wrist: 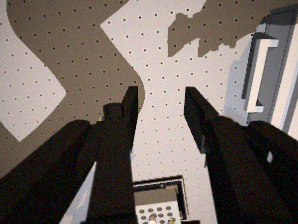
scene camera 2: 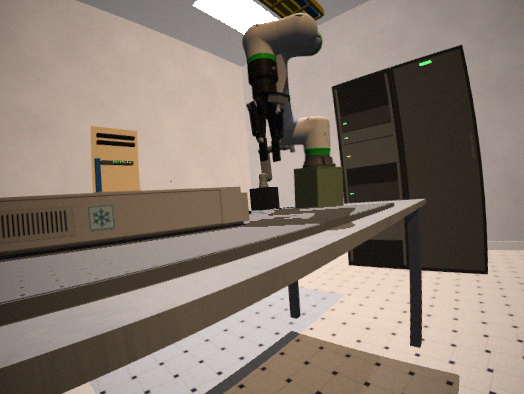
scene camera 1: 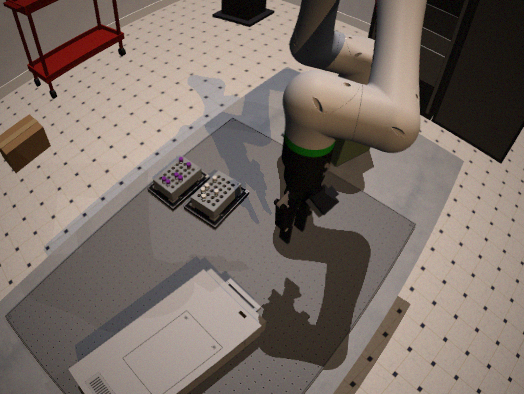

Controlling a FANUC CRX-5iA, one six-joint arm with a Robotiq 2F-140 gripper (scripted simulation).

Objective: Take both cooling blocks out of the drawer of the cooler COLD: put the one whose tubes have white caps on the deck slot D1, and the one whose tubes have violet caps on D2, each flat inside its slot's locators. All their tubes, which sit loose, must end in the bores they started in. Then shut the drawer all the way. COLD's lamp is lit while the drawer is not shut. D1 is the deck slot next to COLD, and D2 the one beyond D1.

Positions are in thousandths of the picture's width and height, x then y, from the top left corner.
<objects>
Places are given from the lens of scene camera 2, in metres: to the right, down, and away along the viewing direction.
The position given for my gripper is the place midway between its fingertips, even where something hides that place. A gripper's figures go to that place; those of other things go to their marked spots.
my gripper (scene camera 2: 516, 407): 0.03, -0.11, 0.74
cooler (scene camera 2: 91, 565): -0.31, 0.04, 0.32
</objects>
